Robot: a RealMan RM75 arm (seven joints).
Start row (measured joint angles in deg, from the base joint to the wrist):
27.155 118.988 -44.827 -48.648 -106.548 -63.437 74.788
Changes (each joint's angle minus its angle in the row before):
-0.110 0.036 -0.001 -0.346 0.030 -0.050 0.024
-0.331 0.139 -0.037 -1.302 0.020 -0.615 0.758
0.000 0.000 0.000 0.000 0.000 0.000 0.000
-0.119 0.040 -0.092 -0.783 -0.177 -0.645 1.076
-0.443 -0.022 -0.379 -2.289 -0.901 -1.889 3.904
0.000 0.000 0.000 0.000 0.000 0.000 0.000
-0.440 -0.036 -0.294 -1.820 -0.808 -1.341 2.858
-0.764 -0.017 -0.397 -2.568 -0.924 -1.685 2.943
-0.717 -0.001 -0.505 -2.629 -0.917 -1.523 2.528
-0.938 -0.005 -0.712 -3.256 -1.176 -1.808 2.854
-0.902 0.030 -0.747 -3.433 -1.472 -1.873 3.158
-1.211 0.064 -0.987 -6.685 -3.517 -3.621 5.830
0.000 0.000 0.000 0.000 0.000 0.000 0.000
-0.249 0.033 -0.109 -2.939 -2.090 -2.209 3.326
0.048 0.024 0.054 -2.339 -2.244 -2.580 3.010
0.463 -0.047 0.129 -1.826 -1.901 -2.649 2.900
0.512 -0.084 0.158 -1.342 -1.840 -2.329 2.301
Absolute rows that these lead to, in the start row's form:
27.045 119.024 -44.828 -48.994 -106.518 -63.487 74.812
26.714 119.163 -44.865 -50.296 -106.498 -64.102 75.570
26.714 119.163 -44.865 -50.296 -106.498 -64.102 75.570
26.595 119.203 -44.957 -51.079 -106.675 -64.747 76.646
26.152 119.181 -45.336 -53.368 -107.576 -66.636 80.550
26.152 119.181 -45.336 -53.368 -107.576 -66.636 80.550
25.712 119.145 -45.630 -55.188 -108.384 -67.977 83.408
24.948 119.128 -46.027 -57.756 -109.308 -69.662 86.351
24.231 119.127 -46.532 -60.385 -110.225 -71.185 88.879
23.293 119.122 -47.244 -63.641 -111.401 -72.993 91.733
22.391 119.152 -47.991 -67.074 -112.873 -74.866 94.891
21.180 119.216 -48.978 -73.759 -116.390 -78.487 100.721
21.180 119.216 -48.978 -73.759 -116.390 -78.487 100.721
20.931 119.249 -49.087 -76.698 -118.480 -80.696 104.047
20.979 119.273 -49.033 -79.037 -120.724 -83.276 107.057
21.442 119.226 -48.904 -80.863 -122.625 -85.925 109.957
21.954 119.142 -48.746 -82.205 -124.465 -88.254 112.258

